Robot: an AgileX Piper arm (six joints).
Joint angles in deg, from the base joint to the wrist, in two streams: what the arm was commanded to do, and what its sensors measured. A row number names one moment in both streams.
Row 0, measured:
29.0, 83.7, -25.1, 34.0, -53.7, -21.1
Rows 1 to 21, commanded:
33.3, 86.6, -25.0, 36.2, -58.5, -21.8
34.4, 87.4, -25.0, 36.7, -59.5, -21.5
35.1, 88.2, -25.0, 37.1, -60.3, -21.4
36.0, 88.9, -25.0, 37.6, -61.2, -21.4
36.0, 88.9, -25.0, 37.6, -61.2, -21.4
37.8, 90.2, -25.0, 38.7, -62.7, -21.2
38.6, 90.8, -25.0, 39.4, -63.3, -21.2
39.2, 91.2, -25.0, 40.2, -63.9, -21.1
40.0, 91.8, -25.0, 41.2, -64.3, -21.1
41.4, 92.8, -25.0, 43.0, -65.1, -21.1
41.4, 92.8, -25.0, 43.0, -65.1, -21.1
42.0, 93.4, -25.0, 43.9, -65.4, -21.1
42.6, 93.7, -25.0, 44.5, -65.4, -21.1
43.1, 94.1, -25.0, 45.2, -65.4, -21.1
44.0, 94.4, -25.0, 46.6, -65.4, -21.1
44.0, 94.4, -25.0, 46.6, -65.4, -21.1
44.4, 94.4, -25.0, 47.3, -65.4, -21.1
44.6, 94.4, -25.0, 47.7, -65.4, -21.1
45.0, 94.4, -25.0, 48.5, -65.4, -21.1
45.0, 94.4, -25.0, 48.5, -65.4, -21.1
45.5, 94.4, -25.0, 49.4, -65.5, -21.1
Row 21, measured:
44.7, 94.4, -25.2, 48.1, -64.9, -21.0
